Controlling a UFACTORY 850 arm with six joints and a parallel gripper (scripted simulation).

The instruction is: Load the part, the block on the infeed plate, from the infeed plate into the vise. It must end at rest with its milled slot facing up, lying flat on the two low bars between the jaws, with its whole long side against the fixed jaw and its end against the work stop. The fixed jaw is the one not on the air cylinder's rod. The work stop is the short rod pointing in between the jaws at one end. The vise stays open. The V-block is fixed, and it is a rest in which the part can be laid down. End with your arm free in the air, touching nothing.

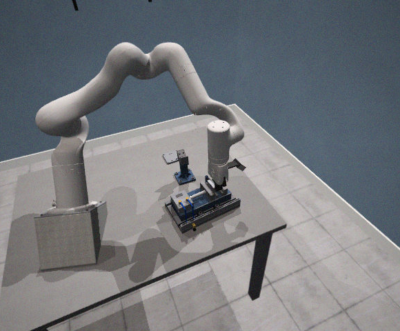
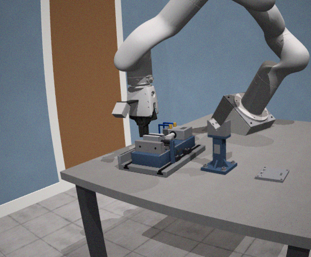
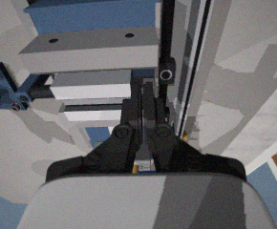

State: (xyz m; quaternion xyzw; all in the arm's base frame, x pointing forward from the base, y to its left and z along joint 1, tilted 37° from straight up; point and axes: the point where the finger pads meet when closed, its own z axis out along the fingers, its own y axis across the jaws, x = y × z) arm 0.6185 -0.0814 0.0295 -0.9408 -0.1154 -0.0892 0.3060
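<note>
Right now the part is 4 cm to the left of my hand, 2 cm below it and 1 cm behind it. The rest, counted from my hand: fixed jaw 4 cm to the left, 4 cm below, 2 cm ahead; moving jaw 5 cm behind, 4 cm below, 3 cm to the left; work stop 8 cm to the left, 3 cm below, 2 cm behind.
</note>
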